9 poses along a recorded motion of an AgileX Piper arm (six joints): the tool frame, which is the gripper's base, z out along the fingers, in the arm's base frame.
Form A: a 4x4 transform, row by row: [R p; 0 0 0 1], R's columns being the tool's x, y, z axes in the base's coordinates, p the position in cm. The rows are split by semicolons.
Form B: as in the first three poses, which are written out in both.
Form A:
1: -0.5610, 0.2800, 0.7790, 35.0; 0.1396, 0.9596, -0.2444, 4.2; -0.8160, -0.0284, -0.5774, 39.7; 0, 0, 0, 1
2: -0.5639, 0.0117, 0.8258, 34.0; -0.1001, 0.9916, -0.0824, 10.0; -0.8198, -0.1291, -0.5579, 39.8; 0, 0, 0, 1
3: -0.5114, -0.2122, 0.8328, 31.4; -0.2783, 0.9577, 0.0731, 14.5; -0.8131, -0.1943, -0.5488, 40.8; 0, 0, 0, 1
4: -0.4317, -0.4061, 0.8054, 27.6; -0.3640, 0.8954, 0.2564, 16.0; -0.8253, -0.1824, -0.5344, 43.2; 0, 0, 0, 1
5: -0.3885, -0.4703, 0.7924, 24.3; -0.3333, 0.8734, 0.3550, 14.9; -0.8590, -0.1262, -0.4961, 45.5; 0, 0, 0, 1
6: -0.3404, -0.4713, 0.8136, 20.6; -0.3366, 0.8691, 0.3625, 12.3; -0.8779, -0.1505, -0.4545, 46.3; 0, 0, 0, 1
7: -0.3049, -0.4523, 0.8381, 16.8; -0.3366, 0.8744, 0.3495, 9.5; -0.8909, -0.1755, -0.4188, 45.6; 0, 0, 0, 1
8: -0.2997, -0.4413, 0.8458, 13.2; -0.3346, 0.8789, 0.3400, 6.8; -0.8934, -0.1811, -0.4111, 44.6; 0, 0, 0, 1
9: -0.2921, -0.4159, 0.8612, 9.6; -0.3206, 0.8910, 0.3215, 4.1; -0.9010, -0.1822, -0.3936, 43.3; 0, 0, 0, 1
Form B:
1: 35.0, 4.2, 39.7, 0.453, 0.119, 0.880, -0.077
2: 34.0, 10.0, 39.8, 0.466, -0.025, 0.882, -0.060
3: 31.4, 14.5, 40.8, 0.474, -0.141, 0.869, -0.035
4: 27.6, 16.0, 43.2, 0.482, -0.228, 0.846, 0.022
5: 24.3, 14.9, 45.5, 0.497, -0.242, 0.830, 0.069
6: 20.6, 12.3, 46.3, 0.518, -0.247, 0.816, 0.065
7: 16.8, 9.5, 45.6, 0.536, -0.245, 0.806, 0.054
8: 13.2, 6.8, 44.6, 0.540, -0.241, 0.805, 0.049
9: 9.6, 4.1, 43.3, 0.549, -0.229, 0.803, 0.043
